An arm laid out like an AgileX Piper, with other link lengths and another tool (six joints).
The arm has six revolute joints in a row. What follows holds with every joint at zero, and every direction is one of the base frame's.
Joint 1 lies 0.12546 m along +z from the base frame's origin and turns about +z.
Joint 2 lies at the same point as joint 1 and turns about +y.
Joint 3 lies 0.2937 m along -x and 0.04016 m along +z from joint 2 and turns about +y.
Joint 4 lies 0.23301 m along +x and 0.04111 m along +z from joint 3 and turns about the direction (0.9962, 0, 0.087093).
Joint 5 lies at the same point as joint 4 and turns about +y.
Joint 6 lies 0.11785 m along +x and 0.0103 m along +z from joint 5 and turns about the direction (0.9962, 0, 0.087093).
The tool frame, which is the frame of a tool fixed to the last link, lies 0.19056 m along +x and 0.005 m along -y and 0.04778 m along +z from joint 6; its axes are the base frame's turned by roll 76.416, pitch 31.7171 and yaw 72.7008 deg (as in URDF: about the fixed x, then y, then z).
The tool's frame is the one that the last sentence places.
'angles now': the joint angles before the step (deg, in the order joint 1, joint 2, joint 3, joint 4, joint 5, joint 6). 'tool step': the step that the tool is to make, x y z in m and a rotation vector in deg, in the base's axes. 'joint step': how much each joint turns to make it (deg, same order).
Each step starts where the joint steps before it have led.
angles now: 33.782 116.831 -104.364 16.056 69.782 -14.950
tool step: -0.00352 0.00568 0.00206 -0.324 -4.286 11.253
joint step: 0.000 0.000 0.000 0.107 -0.250 -12.081
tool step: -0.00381 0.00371 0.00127 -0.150 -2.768 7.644
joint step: -0.001 -0.001 0.001 0.232 -0.065 -8.210
